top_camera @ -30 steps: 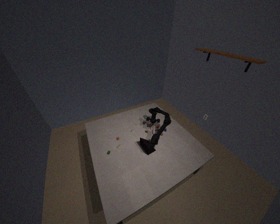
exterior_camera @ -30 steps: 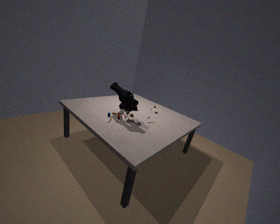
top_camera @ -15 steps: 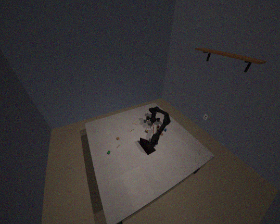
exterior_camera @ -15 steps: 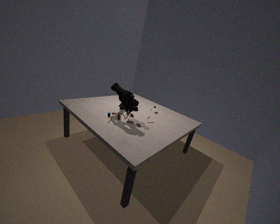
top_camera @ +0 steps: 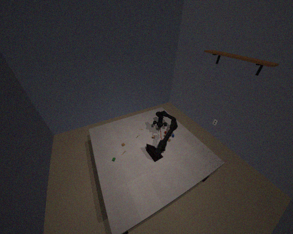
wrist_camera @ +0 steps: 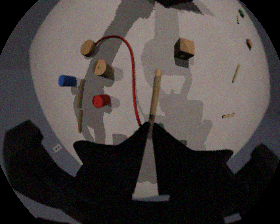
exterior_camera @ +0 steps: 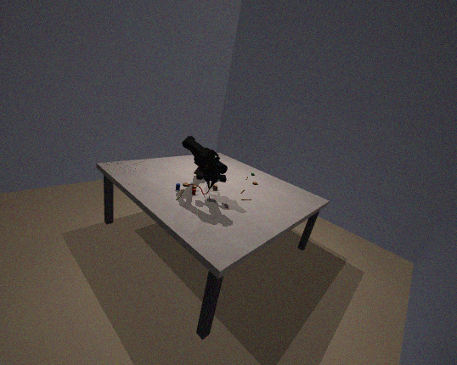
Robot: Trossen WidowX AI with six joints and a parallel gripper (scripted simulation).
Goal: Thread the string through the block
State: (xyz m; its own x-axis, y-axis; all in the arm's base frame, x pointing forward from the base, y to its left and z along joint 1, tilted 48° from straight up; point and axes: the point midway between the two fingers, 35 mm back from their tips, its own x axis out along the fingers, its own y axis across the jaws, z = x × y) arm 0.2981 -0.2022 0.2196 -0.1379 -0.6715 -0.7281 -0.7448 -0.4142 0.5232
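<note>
The wooden block lies 50 mm behind my gripper tip, 140 mm to the left of it and 50 mm below it. From my gripper tip the other things lie so: red object (80 mm behind, 50 mm to the right, 50 mm below); button (210 mm behind, 60 mm below); thin wooden stick (10 mm behind, 10 mm to the left).
</note>
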